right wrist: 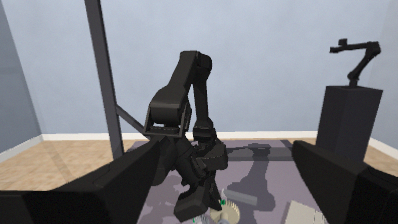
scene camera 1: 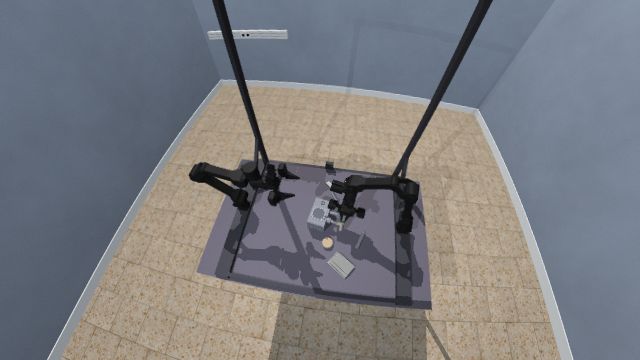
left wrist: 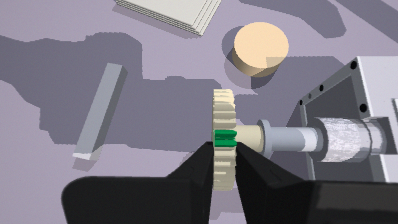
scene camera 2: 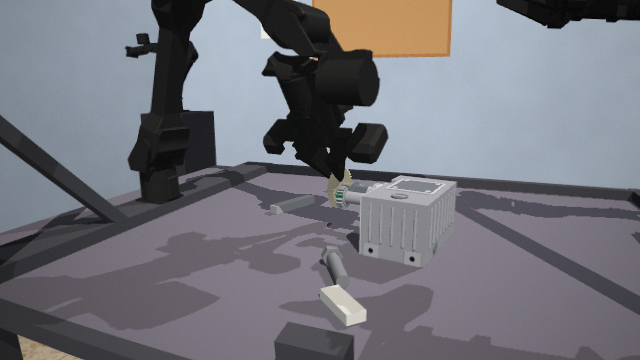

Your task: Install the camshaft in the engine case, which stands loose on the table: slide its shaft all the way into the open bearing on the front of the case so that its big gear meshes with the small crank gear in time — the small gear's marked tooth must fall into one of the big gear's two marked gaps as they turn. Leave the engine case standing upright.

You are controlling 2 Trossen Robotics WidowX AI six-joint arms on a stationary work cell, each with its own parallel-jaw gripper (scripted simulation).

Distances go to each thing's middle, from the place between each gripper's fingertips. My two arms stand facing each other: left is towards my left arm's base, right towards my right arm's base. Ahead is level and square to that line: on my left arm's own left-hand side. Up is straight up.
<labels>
Now: left hand 110 mm to the right of the grey bar (left wrist: 90, 143), 100 mm above it and 80 mm short of it. Round my left hand: white block (scene camera 2: 347, 309) (230 mm behind, 100 mm below, 90 mm to the right); then tan disc (left wrist: 259, 48) (120 mm ahead, 100 mm below, 70 mm to the right).
Now: the tan disc 33 cm below my right hand (scene camera 1: 297, 186), 19 cm to the left of it and 13 cm ahead of it. Also, from my right hand: white block (34 cm below, 23 cm behind, 17 cm to the left); then grey bar (37 cm to the left, 33 cm below, 9 cm ahead).
</labels>
